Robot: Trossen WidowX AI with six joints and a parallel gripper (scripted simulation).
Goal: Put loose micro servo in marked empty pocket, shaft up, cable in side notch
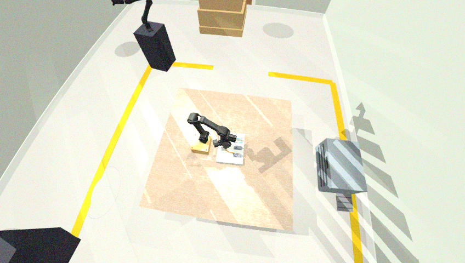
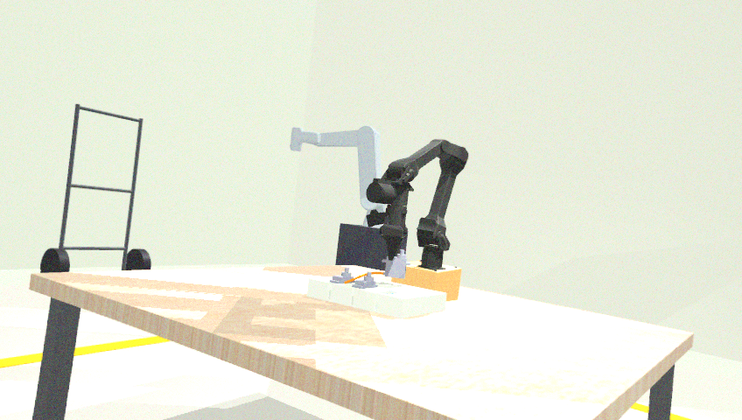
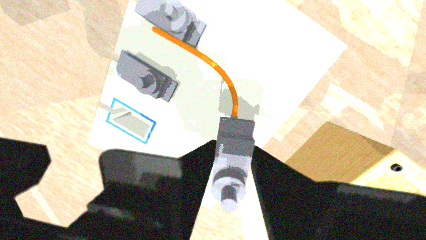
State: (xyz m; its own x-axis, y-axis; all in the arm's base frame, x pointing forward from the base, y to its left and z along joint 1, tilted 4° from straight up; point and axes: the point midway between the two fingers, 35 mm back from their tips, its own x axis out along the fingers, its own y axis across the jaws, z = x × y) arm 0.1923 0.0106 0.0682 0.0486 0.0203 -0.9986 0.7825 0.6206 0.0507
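The white deck is 20 mm ahead of my gripper tip, 10 mm to the left of it and 90 mm below it.
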